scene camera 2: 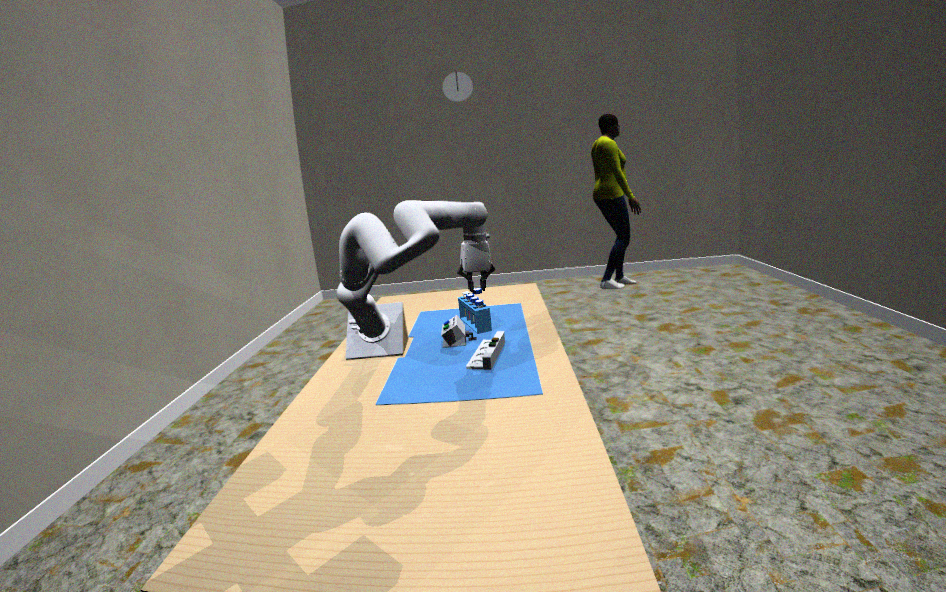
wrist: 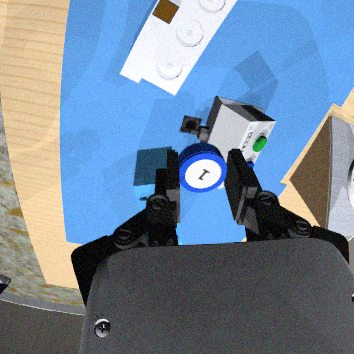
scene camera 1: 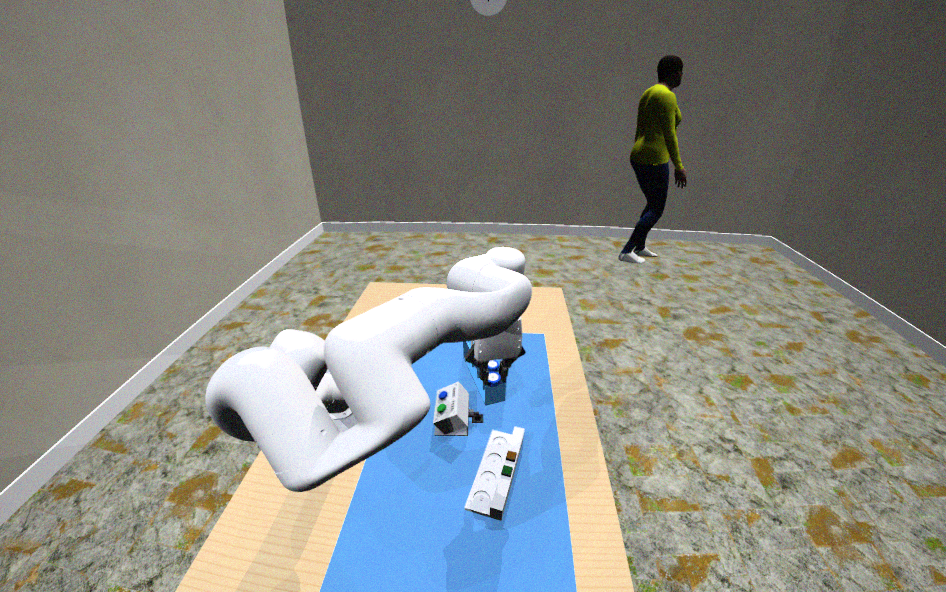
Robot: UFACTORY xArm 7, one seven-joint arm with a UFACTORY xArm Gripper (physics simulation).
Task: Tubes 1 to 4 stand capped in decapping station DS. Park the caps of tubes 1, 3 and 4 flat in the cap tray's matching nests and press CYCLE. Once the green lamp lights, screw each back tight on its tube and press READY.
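Where they show: gripper, fingertip midpoint: (scene camera 2: 477, 290) (wrist: 201, 165) (scene camera 1: 493, 379); arm's base, link origin: (scene camera 2: 374, 327) (scene camera 1: 338, 394).
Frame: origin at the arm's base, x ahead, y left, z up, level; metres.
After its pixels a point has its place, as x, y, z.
Observation:
My gripper (scene camera 1: 493, 366) @[0.402, -0.030, 0.115] (scene camera 2: 477, 287) @[0.402, -0.030, 0.115] (wrist: 201, 165) @[0.402, -0.030, 0.115] is shut on the blue-rimmed cap 1 (scene camera 2: 477, 290) @[0.404, -0.044, 0.121] (wrist: 202, 172) @[0.402, -0.029, 0.122], its numbered white top facing the wrist camera. It holds the cap above decapping station DS (scene camera 1: 494, 395) @[0.406, 0.082, -0.051] (scene camera 2: 482, 321) @[0.405, 0.081, -0.038] (wrist: 152, 167) @[0.412, 0.084, -0.027], a blue block with blue-and-white caps along its top. The fingers hide much of the station in the wrist view. The white cap tray (scene camera 1: 517, 438) @[0.466, -0.069, -0.040] (wrist: 150, 50) @[0.454, -0.074, -0.040] lies nearer the scene cameras, its visible round nests empty, with a brown and a green square beside them. The grey control box (scene camera 1: 456, 411) @[0.315, -0.025, -0.003] (scene camera 2: 454, 333) @[0.305, -0.037, -0.033] (wrist: 230, 125) @[0.328, -0.015, -0.022] has a green button (scene camera 1: 441, 408) @[0.274, -0.008, -0.014] (wrist: 259, 144) @[0.278, -0.004, -0.012] and a blue button (scene camera 1: 443, 395) @[0.273, 0.036, -0.013].
A small dark fixture (scene camera 1: 477, 417) @[0.363, 0.022, -0.076] (wrist: 190, 124) @[0.365, 0.022, -0.077] sticks out beside the control box, towards the strip between station and tray. The arm's grey base (scene camera 2: 394, 335) @[0.080, -0.025, -0.027] (wrist: 342, 175) @[0.078, -0.001, -0.005] stands left of the blue mat (scene camera 1: 418, 530) @[0.261, -0.286, -0.084] (scene camera 2: 425, 383) @[0.230, -0.312, -0.084]. A person (scene camera 1: 653, 132) (scene camera 2: 609, 167) stands beyond the table.

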